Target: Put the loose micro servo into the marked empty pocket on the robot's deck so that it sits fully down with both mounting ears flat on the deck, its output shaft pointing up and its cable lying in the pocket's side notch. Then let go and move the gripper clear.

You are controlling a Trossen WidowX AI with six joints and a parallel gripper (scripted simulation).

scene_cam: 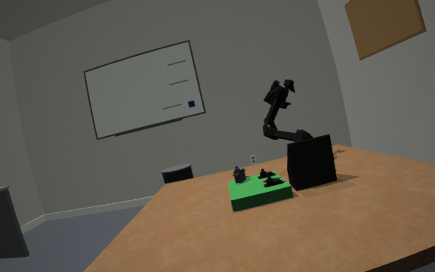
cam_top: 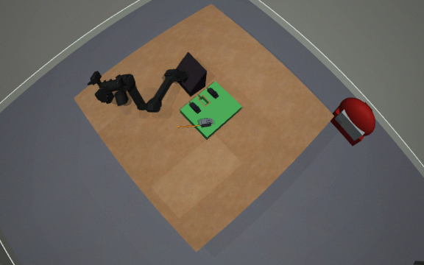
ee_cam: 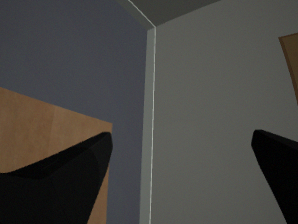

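The green deck is 44 cm ahead of my gripper tip, 53 cm to the left of it and 37 cm below it.
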